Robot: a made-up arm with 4 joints. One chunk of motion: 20 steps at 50 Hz.
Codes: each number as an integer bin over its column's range. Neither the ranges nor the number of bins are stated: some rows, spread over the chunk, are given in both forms.
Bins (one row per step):
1: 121 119 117 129
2: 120 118 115 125
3: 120 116 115 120
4: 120 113 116 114
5: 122 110 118 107
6: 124 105 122 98
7: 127 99 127 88
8: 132 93 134 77
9: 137 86 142 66
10: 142 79 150 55
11: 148 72 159 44
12: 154 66 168 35
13: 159 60 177 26
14: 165 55 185 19
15: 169 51 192 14
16: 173 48 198 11
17: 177 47 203 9
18: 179 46 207 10
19: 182 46 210 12
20: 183 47 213 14
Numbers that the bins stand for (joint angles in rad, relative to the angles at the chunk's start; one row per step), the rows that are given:
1: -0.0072 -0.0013 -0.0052 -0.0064
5: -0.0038 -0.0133 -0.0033 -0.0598
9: 0.0474 -0.0453 0.0429 -0.1595
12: 0.1054 -0.0720 0.0928 -0.2349
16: 0.1702 -0.0960 0.1505 -0.2933
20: 0.2044 -0.0973 0.1793 -0.2860
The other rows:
2: -0.0106 -0.0027 -0.0090 -0.0161
3: -0.0106 -0.0053 -0.0090 -0.0282
4: -0.0106 -0.0093 -0.0071 -0.0428
6: 0.0031 -0.0200 0.0044 -0.0817
7: 0.0133 -0.0280 0.0140 -0.1060
8: 0.0304 -0.0360 0.0275 -0.1328
10: 0.0645 -0.0547 0.0582 -0.1863
11: 0.0849 -0.0640 0.0755 -0.2130
13: 0.1225 -0.0800 0.1101 -0.2568
14: 0.1429 -0.0867 0.1255 -0.2738
15: 0.1566 -0.0920 0.1389 -0.2860
17: 0.1839 -0.0973 0.1601 -0.2981
18: 0.1907 -0.0987 0.1678 -0.2957
19: 0.2009 -0.0987 0.1735 -0.2908

